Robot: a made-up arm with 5 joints. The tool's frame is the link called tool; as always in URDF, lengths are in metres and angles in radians. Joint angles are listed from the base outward. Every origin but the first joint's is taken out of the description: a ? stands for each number. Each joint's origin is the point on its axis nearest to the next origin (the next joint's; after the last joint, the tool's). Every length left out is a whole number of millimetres.
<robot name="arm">
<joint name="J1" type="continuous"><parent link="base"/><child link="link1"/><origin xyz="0.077 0 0.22"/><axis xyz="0 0 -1"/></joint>
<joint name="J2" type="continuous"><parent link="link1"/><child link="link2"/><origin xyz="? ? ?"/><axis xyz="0 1 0"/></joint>
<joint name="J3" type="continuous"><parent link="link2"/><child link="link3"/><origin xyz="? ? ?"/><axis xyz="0 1 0"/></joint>
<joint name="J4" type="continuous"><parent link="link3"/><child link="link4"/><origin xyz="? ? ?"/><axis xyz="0 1 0"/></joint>
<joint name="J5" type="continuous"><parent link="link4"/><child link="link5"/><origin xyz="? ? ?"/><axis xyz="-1 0 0"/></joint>
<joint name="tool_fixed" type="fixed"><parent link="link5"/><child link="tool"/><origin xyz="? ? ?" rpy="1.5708 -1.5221 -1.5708"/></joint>
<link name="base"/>
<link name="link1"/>
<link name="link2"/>
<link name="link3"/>
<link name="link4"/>
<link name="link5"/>
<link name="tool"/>
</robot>
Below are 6 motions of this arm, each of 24 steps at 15 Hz.
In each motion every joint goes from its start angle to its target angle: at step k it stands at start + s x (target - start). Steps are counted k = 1, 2, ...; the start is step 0. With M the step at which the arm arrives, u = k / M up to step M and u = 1 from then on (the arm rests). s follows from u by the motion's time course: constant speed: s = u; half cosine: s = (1 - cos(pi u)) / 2; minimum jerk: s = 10 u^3 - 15 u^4 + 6 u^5.
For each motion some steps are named. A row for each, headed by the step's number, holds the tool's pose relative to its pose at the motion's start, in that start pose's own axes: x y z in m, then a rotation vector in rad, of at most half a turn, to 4 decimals.
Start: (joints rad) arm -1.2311 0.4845 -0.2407 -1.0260 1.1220
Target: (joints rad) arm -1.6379 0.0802 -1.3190 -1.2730 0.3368
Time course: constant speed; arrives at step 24
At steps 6, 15, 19, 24:
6: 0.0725 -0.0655 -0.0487 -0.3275 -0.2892 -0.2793
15: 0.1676 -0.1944 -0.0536 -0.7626 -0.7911 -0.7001
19: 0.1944 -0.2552 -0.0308 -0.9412 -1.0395 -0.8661
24: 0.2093 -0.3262 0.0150 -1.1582 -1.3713 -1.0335

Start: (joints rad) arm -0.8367 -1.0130 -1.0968 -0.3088 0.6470
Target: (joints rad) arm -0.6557 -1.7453 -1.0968 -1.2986 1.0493
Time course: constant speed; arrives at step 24
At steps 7, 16, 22, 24:
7: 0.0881 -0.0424 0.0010 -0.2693 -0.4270 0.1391
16: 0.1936 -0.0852 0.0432 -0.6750 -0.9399 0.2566
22: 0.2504 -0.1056 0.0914 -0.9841 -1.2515 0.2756
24: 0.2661 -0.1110 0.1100 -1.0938 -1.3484 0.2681

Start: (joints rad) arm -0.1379 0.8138 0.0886 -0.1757 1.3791
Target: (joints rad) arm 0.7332 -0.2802 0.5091 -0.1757 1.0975
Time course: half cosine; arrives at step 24
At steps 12, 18, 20, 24:
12: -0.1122 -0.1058 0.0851 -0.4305 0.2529 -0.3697
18: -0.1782 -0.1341 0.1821 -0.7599 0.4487 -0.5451
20: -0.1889 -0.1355 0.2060 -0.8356 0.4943 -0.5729
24: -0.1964 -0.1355 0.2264 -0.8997 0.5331 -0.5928

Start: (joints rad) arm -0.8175 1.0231 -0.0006 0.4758 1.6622
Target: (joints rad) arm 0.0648 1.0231 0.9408 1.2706 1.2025
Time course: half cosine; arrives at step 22
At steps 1, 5, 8, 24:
1: -0.0011 0.0015 -0.0005 0.0088 -0.0001 -0.0068
5: -0.0217 0.0366 -0.0094 0.2119 -0.0067 -0.1638
8: -0.0390 0.0903 -0.0136 0.5075 -0.0347 -0.3879
24: 0.0150 0.2479 0.0613 1.7762 -0.4140 -1.0252

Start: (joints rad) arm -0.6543 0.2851 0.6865 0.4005 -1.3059
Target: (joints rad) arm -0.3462 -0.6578 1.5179 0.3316 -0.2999
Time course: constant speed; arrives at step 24
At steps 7, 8, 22, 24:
7: 0.0141 -0.0192 0.0197 0.0421 -0.0375 0.2057
8: 0.0157 -0.0224 0.0220 0.0471 -0.0442 0.2352
22: 0.0285 -0.0704 0.0384 0.0800 -0.1665 0.6480
24: 0.0292 -0.0773 0.0383 0.0781 -0.1872 0.7069

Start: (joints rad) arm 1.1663 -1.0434 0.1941 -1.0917 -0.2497
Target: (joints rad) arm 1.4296 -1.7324 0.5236 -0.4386 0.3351
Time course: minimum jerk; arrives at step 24
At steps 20, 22, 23, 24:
20: 0.0752 0.0277 -0.0054 0.0545 0.2897 0.8082
22: 0.0771 0.0290 -0.0047 0.0578 0.2987 0.8338
23: 0.0774 0.0291 -0.0045 0.0583 0.3000 0.8375
24: 0.0774 0.0292 -0.0045 0.0583 0.3002 0.8380

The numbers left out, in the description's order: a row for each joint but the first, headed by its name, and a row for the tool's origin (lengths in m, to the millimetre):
J2: 0.024 0.003 0
J3: 0.026 0 0.105
J4: 0.214 0 0.008
J5: 0.06 0 0
tool: 0 0 0

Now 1 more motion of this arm.
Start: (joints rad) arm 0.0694 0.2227 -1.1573 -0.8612 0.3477
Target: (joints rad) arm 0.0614 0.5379 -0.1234 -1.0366 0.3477
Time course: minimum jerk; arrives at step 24
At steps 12, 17, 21, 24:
12: -0.0970 0.0312 0.1519 0.1731 0.5607 -0.0040
17: -0.1047 0.0347 0.2767 0.2949 0.9503 -0.0068
21: -0.0938 0.0318 0.3237 0.3429 1.1028 -0.0078
24: -0.0920 0.0313 0.3290 0.3486 1.1207 -0.0079

